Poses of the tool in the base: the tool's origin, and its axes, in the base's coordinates. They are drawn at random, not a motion.
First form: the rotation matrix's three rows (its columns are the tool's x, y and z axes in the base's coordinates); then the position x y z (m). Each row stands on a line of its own.
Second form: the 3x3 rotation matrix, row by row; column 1 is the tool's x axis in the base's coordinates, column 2 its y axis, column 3 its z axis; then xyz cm. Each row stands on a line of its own. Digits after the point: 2 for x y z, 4 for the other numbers.
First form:
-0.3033 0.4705 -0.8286
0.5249 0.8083 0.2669
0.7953 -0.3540 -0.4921
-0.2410 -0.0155 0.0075
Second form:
-0.3033 0.4705 -0.8286
0.5249 0.8083 0.2669
0.7953 -0.3540 -0.4921
-24.10 -1.55 0.75

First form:
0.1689 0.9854 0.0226
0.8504 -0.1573 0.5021
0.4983 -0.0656 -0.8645
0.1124 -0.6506 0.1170
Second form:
0.1689 0.9854 0.0226
0.8504 -0.1573 0.5021
0.4983 -0.0656 -0.8645
11.24 -65.06 11.70

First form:
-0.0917 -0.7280 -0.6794
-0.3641 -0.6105 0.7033
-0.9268 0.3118 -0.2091
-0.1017 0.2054 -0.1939
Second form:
-0.0917 -0.7280 -0.6794
-0.3641 -0.6105 0.7033
-0.9268 0.3118 -0.2091
-10.17 20.54 -19.39

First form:
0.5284 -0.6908 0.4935
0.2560 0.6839 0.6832
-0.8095 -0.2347 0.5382
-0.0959 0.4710 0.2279
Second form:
0.5284 -0.6908 0.4935
0.2560 0.6839 0.6832
-0.8095 -0.2347 0.5382
-9.59 47.10 22.79

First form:
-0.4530 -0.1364 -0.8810
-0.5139 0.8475 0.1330
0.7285 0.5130 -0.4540
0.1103 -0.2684 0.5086
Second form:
-0.4530 -0.1364 -0.8810
-0.5139 0.8475 0.1330
0.7285 0.5130 -0.4540
11.03 -26.84 50.86

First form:
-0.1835 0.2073 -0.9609
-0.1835 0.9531 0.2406
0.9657 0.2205 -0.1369
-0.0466 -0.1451 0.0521
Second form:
-0.1835 0.2073 -0.9609
-0.1835 0.9531 0.2406
0.9657 0.2205 -0.1369
-4.66 -14.51 5.21

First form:
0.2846 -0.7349 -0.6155
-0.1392 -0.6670 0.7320
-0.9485 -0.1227 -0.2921
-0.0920 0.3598 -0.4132
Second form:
0.2846 -0.7349 -0.6155
-0.1392 -0.6670 0.7320
-0.9485 -0.1227 -0.2921
-9.20 35.98 -41.32

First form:
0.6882 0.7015 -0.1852
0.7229 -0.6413 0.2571
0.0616 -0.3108 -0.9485
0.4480 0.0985 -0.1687
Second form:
0.6882 0.7015 -0.1852
0.7229 -0.6413 0.2571
0.0616 -0.3108 -0.9485
44.80 9.85 -16.87

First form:
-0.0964 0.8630 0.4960
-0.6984 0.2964 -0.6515
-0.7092 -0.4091 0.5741
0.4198 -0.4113 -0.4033
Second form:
-0.0964 0.8630 0.4960
-0.6984 0.2964 -0.6515
-0.7092 -0.4091 0.5741
41.98 -41.13 -40.33

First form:
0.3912 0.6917 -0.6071
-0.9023 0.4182 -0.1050
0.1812 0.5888 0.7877
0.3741 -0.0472 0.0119
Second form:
0.3912 0.6917 -0.6071
-0.9023 0.4182 -0.1050
0.1812 0.5888 0.7877
37.41 -4.72 1.19

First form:
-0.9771 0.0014 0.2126
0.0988 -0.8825 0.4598
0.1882 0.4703 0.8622
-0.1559 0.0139 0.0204
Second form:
-0.9771 0.0014 0.2126
0.0988 -0.8825 0.4598
0.1882 0.4703 0.8622
-15.59 1.39 2.04

